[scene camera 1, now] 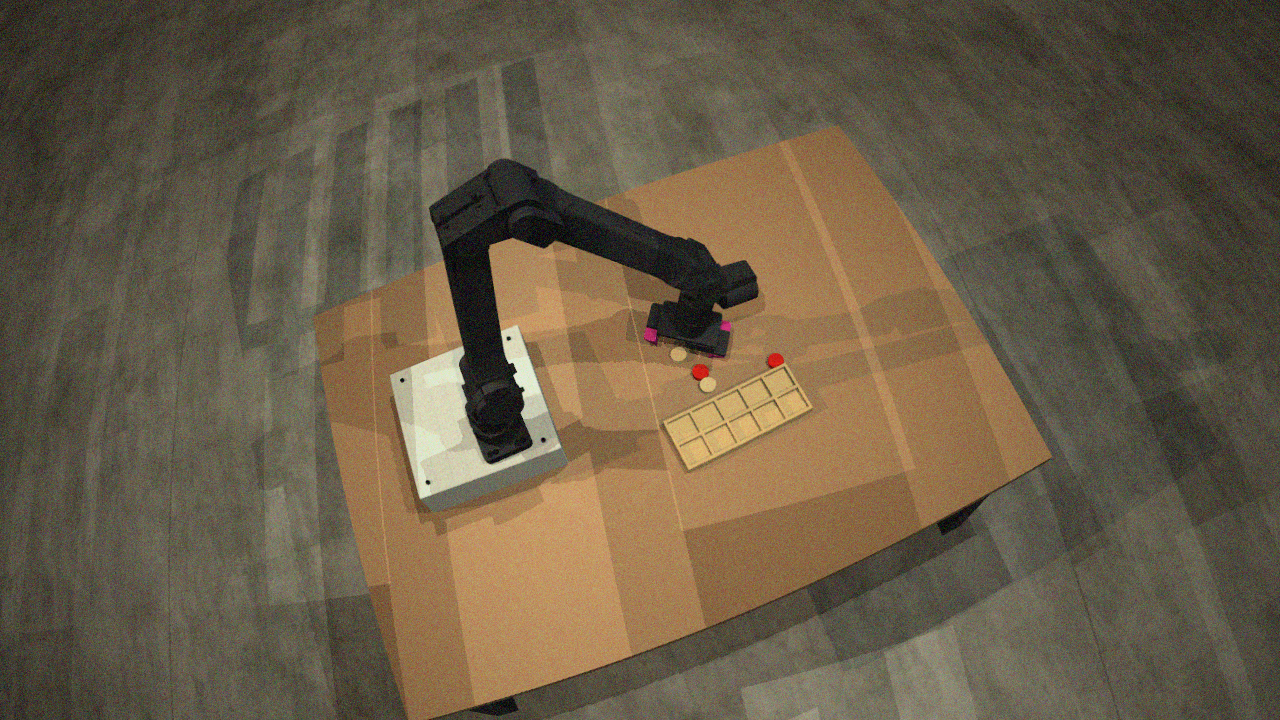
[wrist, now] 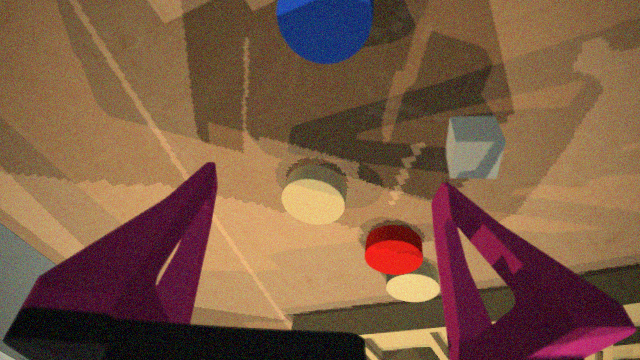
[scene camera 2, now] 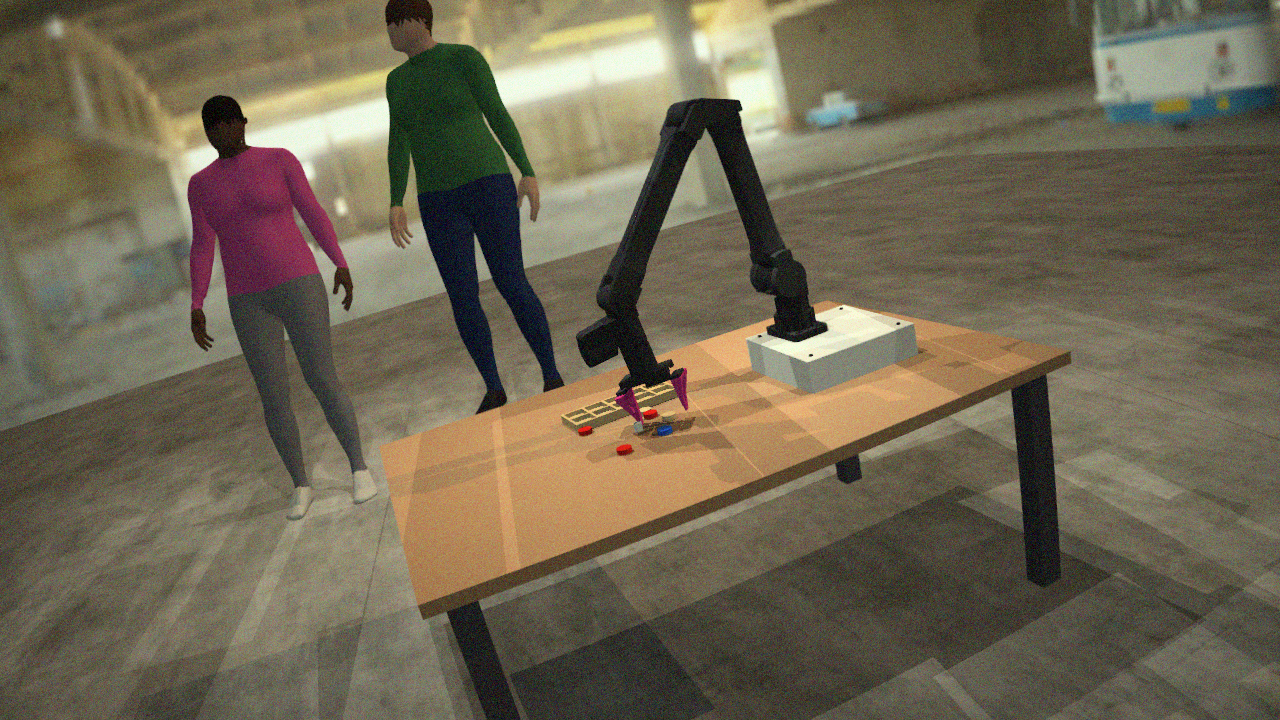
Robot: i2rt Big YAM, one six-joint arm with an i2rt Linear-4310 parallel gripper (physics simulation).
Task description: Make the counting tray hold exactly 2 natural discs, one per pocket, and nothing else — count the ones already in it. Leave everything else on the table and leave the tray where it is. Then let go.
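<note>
The tan ten-pocket counting tray (scene camera 1: 750,438) (wrist: 350,316) lies on the table; no disc shows in its pockets in scene camera 1. One natural disc (scene camera 1: 678,354) (wrist: 313,201) lies flat and apart. A second natural disc (scene camera 1: 708,384) (wrist: 413,288) lies close to the tray's long side, right beside a red disc (scene camera 1: 699,371) (scene camera 2: 650,413) (wrist: 394,256). My gripper (scene camera 2: 663,415) (wrist: 330,183) is open and empty above the table. In the wrist view the first natural disc appears between the magenta fingers, slightly lower than their tips.
A blue disc (scene camera 2: 664,430) (wrist: 325,30) and a pale grey cube (scene camera 2: 638,428) (wrist: 474,150) lie near the fingers. Another red disc (scene camera 1: 776,360) (scene camera 2: 585,430) lies by the tray's far corner, and one more red disc (scene camera 2: 624,449) lies farther out. The arm stands on a white base (scene camera 1: 420,429) (scene camera 2: 832,358).
</note>
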